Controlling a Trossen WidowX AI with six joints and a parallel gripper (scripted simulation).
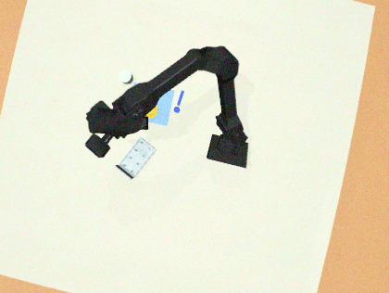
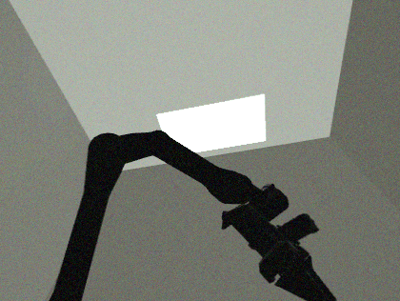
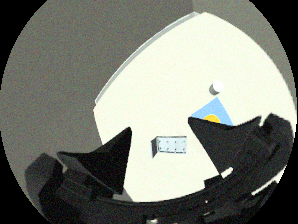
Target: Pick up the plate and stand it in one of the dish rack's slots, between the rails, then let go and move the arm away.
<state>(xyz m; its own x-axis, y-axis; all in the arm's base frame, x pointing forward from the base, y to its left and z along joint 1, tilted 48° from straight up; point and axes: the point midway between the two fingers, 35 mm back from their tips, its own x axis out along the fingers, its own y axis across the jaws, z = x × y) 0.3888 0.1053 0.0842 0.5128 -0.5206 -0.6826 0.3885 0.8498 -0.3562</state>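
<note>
The yellow plate lies 100 mm behind my gripper tip, 100 mm to the right of it and 210 mm below it. From my gripper tip the other things lie so: light blue mat: 100 mm behind, 120 mm to the right, 220 mm below; white cylinder: 200 mm to the right, 200 mm below; dish rack: 90 mm behind, 80 mm to the left, 200 mm below.
</note>
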